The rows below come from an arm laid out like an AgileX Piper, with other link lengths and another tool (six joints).
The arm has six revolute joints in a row. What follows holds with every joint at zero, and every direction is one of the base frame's.
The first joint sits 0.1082 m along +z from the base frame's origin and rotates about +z.
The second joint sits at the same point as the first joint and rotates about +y.
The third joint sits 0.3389 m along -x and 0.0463 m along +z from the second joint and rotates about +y.
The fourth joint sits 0.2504 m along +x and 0.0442 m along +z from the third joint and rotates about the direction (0.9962, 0, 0.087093).
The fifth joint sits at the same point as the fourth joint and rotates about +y.
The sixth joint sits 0.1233 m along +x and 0.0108 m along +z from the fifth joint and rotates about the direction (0.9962, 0, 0.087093).
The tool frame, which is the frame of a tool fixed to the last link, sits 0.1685 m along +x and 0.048 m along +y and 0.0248 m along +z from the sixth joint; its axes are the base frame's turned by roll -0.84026, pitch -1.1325 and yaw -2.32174 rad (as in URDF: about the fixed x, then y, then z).
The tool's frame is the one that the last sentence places.
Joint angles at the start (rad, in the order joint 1, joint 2, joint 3, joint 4, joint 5, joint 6):
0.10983 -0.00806 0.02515 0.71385 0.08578 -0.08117
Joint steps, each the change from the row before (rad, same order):
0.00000 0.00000 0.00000 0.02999 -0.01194 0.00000
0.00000 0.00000 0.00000 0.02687 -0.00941 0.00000
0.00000 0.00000 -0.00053 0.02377 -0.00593 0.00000
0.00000 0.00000 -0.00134 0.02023 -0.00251 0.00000
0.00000 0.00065 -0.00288 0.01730 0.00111 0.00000
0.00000 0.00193 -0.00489 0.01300 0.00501 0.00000
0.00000 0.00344 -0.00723 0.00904 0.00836 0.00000
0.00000 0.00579 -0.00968 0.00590 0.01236 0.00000
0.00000 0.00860 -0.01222 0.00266 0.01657 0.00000
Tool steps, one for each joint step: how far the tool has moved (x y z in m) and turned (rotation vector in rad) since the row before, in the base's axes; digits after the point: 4 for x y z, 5 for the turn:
0.0002 -0.0029 0.0041 0.03127 -0.00551 -0.00583
0.0002 -0.0025 0.0032 0.02784 -0.00381 -0.00457
0.0001 -0.0018 0.0025 0.02438 -0.00208 -0.00250
-0.0001 -0.0011 0.0021 0.02052 -0.00084 -0.00036
-0.0002 -0.0003 0.0019 0.01725 0.00042 0.00208
-0.0003 0.0007 0.0018 0.01256 0.00178 0.00470
-0.0004 0.0016 0.0020 0.00827 0.00265 0.00697
-0.0004 0.0026 0.0019 0.00461 0.00474 0.00980
-0.0004 0.0036 0.0018 0.00077 0.00730 0.01275

